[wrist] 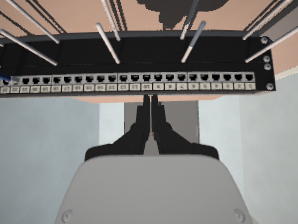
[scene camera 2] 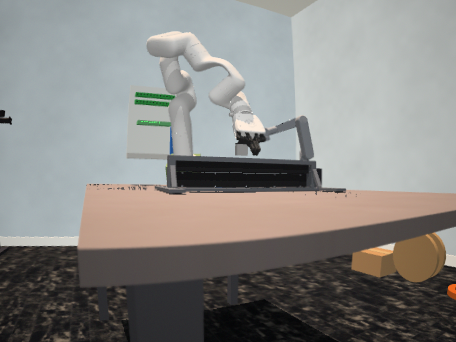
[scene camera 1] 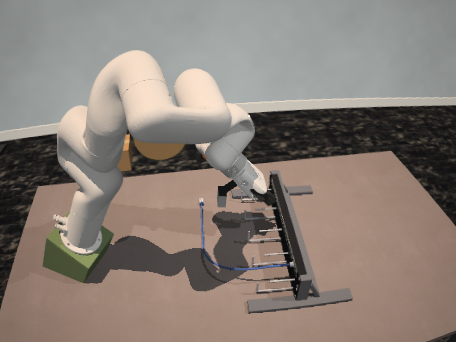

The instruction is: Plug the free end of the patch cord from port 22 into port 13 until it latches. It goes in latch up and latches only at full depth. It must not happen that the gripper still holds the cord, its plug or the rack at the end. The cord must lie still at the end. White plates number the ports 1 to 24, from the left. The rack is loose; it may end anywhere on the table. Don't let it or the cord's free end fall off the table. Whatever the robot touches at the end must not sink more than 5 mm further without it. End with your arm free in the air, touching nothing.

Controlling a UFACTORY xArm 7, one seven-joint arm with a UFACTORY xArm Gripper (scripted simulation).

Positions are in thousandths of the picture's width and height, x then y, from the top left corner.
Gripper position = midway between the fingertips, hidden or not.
In view: the gripper (scene camera 1: 598, 592).
The gripper is seen too in the wrist view (wrist: 505, 462) and in scene camera 2 (scene camera 2: 562, 446).
